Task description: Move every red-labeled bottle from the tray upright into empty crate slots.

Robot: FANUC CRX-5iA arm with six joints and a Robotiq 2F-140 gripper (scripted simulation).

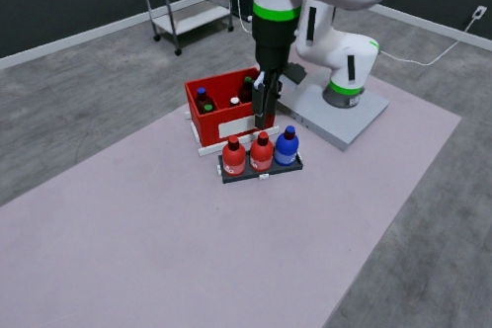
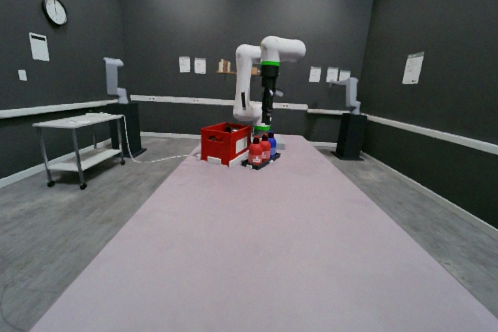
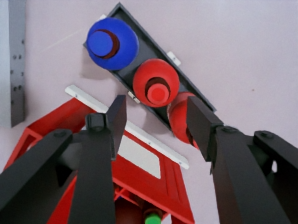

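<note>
My hand is 70 mm past the blue bottle, 50 mm to the right of it and 160 mm above it. From my hand the other things lie so: red crate (60 mm behind, 210 mm to the right, 160 mm below); then red bottle (80 mm ahead, 50 mm to the right, 160 mm below); then dark tray (230 mm below).
</note>
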